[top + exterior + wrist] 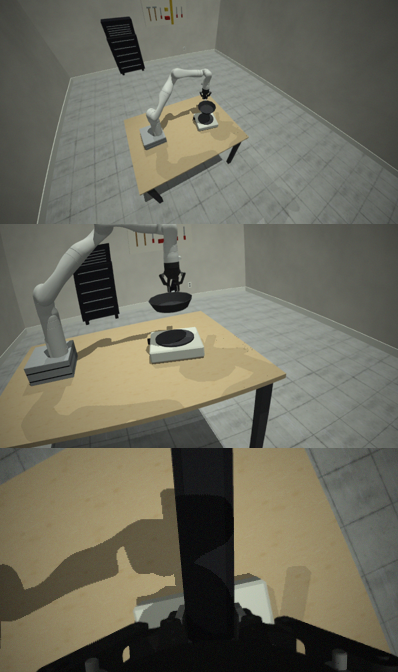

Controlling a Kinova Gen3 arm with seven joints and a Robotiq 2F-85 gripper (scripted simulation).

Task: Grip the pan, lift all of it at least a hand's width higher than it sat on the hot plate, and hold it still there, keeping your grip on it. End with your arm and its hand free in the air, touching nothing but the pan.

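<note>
My hand is 4 cm past the black pan, 7 cm to the left of it and 2 cm above it. Round my hand: white hot plate 9 cm behind, 12 cm to the right, 23 cm below.
</note>
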